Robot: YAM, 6 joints.
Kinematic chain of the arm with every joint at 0, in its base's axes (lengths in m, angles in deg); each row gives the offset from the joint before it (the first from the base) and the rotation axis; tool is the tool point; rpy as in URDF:
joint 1: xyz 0 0 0.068 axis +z
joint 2: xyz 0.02 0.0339 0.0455 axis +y
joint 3: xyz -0.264 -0.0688 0 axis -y
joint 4: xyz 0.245 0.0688 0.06 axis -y
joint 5: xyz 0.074 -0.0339 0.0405 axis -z
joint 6: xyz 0.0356 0 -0.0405 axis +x
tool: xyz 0 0 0 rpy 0 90 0
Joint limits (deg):
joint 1: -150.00..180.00
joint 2: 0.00..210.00
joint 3: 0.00..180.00
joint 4: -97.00..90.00
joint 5: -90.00..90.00
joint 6: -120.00..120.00
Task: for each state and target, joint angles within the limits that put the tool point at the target. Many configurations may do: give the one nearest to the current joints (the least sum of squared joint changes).
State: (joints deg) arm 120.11 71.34 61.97 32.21 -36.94 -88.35
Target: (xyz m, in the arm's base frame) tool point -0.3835 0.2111 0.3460
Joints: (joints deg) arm 148.52 104.59 81.62 32.67 -34.65 -88.35
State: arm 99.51 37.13 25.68 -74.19 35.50 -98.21
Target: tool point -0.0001 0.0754 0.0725
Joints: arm 102.54 50.07 3.01 -36.28 27.20 -98.21
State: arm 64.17 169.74 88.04 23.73 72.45 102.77
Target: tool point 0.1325 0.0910 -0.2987
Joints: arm 46.59 200.70 76.30 20.25 71.28 102.77
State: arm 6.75 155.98 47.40 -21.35 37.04 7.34
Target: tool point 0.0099 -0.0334 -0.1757
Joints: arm -17.64 194.73 49.59 -14.62 54.08 7.34
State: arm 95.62 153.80 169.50 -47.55 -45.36 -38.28
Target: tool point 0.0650 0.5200 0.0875
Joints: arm 80.14 160.11 142.61 -70.48 -44.52 -38.28
